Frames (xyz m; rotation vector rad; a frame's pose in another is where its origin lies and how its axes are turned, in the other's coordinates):
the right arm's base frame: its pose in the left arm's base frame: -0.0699 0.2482 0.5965 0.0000 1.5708 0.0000
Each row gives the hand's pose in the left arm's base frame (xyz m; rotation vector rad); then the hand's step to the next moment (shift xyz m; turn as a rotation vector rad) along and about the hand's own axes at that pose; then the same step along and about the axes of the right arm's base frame.
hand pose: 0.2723 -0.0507 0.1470 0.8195 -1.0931 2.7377
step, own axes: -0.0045 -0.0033 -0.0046 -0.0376 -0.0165 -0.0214
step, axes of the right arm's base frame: 0.0030 0.0060 0.0026 0.0218 0.0308 0.0268
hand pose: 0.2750 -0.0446 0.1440 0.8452 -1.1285 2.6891
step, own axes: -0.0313 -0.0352 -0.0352 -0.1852 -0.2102 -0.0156
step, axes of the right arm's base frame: 0.0146 0.0530 0.0209 -0.0247 0.1828 0.2114
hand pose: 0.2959 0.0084 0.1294 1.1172 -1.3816 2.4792
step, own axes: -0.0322 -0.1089 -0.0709 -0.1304 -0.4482 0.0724
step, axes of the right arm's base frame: -0.0330 0.1266 0.0284 -0.2548 0.2407 0.3166
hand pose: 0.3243 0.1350 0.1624 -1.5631 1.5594 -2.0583
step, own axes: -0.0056 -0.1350 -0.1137 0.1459 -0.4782 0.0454
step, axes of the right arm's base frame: -0.1073 0.1382 -0.0240 -0.4564 0.1013 0.1828
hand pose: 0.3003 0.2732 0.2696 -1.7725 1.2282 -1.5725
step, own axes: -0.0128 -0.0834 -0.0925 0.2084 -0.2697 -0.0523
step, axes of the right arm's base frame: -0.0828 0.0711 -0.0613 -0.3425 -0.0332 0.0220
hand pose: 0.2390 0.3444 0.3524 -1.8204 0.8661 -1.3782
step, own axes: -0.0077 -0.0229 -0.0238 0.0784 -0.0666 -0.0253
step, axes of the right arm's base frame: -0.0200 0.0158 -0.0224 -0.1009 -0.0321 -0.0008
